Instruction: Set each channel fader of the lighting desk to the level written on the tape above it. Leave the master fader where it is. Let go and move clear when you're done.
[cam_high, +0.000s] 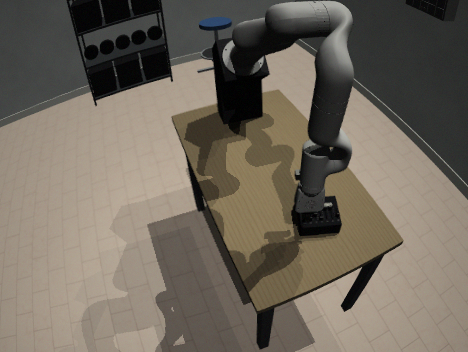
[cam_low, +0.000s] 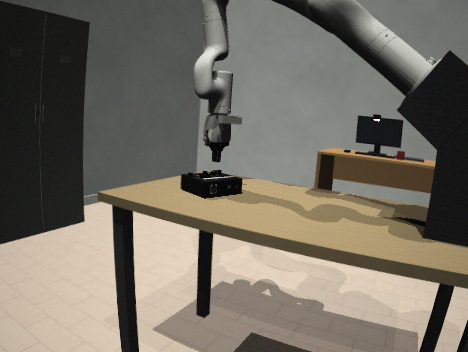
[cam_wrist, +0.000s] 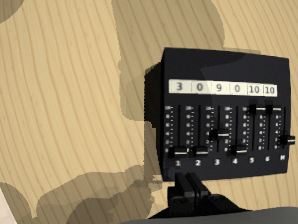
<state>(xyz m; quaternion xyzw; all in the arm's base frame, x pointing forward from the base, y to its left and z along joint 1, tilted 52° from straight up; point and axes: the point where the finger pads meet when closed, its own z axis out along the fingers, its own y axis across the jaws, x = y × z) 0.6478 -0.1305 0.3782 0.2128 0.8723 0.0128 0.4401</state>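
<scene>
My gripper is now 5 cm above the fader cap, 2 cm to the right of it and 2 cm past it. Round my hand: master fader (13 cm to the left, 5 cm below, 5 cm ahead).
</scene>
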